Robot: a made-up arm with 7 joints. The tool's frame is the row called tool. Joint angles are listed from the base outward. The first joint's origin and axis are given. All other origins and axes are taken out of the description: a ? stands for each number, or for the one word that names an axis. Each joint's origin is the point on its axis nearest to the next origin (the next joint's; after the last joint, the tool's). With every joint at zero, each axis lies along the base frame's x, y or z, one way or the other. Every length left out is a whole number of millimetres.
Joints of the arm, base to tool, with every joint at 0 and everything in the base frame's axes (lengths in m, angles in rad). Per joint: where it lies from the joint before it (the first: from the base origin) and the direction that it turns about. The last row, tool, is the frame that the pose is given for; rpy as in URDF.
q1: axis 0 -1 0 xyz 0.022 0.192 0.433
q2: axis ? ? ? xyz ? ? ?
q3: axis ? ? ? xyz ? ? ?
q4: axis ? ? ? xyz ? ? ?
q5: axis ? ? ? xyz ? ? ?
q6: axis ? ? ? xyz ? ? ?
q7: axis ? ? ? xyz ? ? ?
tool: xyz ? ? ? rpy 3.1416 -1.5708 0
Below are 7 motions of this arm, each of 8 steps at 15 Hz.
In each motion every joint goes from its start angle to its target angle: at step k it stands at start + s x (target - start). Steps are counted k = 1, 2, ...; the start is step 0. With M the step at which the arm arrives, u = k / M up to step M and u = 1 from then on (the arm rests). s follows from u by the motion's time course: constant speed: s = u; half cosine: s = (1 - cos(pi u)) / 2; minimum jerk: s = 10 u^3 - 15 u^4 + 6 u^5.
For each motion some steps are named. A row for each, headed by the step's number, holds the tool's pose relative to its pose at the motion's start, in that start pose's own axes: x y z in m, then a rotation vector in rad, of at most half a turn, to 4 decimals.
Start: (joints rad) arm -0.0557 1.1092 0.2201 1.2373 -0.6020 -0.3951 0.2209
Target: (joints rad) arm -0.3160 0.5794 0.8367 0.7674 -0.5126 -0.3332 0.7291
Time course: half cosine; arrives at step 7
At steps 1, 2, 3, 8:
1: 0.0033 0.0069 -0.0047 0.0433 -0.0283 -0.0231
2: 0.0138 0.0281 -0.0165 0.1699 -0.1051 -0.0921
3: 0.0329 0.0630 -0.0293 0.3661 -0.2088 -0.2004
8: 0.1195 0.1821 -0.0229 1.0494 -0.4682 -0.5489

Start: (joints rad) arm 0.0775 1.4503 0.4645 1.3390 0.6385 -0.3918 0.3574
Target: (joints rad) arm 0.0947 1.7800 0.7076 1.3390 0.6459 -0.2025 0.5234
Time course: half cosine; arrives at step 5
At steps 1, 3, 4, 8:
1: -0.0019 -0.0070 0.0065 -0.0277 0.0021 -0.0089
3: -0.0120 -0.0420 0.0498 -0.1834 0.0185 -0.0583
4: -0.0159 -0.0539 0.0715 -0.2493 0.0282 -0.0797
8: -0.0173 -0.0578 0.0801 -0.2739 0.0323 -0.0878

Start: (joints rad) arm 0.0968 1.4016 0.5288 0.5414 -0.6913 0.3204 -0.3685
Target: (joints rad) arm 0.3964 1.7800 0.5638 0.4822 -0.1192 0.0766 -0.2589
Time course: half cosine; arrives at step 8
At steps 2, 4, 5, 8:
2: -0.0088 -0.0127 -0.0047 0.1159 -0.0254 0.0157
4: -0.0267 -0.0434 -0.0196 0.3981 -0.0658 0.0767
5: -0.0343 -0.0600 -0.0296 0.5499 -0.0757 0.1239
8: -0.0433 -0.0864 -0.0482 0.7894 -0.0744 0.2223

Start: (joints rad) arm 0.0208 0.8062 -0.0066 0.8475 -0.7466 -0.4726 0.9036
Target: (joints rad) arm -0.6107 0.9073 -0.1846 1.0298 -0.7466 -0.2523 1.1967
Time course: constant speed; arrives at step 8
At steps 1, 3, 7, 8:
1: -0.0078 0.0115 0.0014 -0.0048 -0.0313 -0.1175
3: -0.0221 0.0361 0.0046 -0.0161 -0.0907 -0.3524
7: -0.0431 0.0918 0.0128 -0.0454 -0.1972 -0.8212
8: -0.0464 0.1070 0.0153 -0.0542 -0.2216 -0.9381

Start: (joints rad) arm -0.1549 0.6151 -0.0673 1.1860 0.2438 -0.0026 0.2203
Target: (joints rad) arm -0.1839 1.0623 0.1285 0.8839 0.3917 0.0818 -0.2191
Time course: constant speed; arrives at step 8
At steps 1, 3, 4, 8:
1: 0.0054 -0.0136 -0.0040 -0.0153 -0.0461 0.1069
3: 0.0180 -0.0412 -0.0090 -0.0490 -0.1264 0.3260
4: 0.0251 -0.0550 -0.0100 -0.0670 -0.1606 0.4376
8: 0.0585 -0.1079 -0.0043 -0.1398 -0.2580 0.8941

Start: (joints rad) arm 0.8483 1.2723 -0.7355 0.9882 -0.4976 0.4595 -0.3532
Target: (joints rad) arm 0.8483 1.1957 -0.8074 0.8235 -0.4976 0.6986 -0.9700
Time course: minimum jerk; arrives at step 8
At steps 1, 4, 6, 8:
1: 0.0000 0.0005 0.0000 -0.0025 -0.0041 0.0079
4: -0.0005 0.0148 -0.0017 -0.0994 -0.1134 0.2490
6: -0.0006 0.0248 -0.0038 -0.2085 -0.1762 0.4489
8: -0.0005 0.0271 -0.0045 -0.2408 -0.1880 0.5013

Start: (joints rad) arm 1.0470 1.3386 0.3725 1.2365 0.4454 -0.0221 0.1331
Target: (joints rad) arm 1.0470 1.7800 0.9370 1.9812 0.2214 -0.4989 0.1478
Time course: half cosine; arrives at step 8
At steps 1, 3, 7, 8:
1: -0.0020 -0.0034 0.0085 -0.0247 0.0575 0.0070
3: -0.0065 -0.0220 0.0734 -0.2214 0.4656 0.0463
7: 0.0555 -0.0088 0.2221 -0.8348 1.4268 0.0483
8: 0.0617 -0.0052 0.2285 -0.8762 1.4808 0.0437

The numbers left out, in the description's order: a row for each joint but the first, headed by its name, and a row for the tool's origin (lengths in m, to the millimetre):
q2: axis 1 0 0, xyz 0.043 0 -0.029
q3: axis 0 0 1, xyz 0 0.002 -0.118
q4: axis 0 -1 0, xyz -0.022 -0.009 0
q5: axis 0 0 1, xyz 0.017 0 -0.182
q6: axis 0 1 0, xyz 0.003 0.041 0
q7: axis -1 0 0, xyz -0.04 0 -0.01
tool: xyz 0 -0.017 0.012

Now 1 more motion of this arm.
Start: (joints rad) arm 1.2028 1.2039 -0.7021 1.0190 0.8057 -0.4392 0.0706
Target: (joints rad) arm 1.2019 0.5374 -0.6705 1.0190 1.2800 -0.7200 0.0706
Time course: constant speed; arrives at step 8
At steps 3, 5, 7, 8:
3: -0.0213 0.0678 -0.0072 0.3817 0.1608 0.0030
5: -0.0317 0.1140 -0.0013 0.6393 0.2449 0.0242
7: -0.0386 0.1590 0.0128 0.8977 0.3069 0.0606
8: -0.0407 0.1804 0.0227 1.0266 0.3286 0.0842

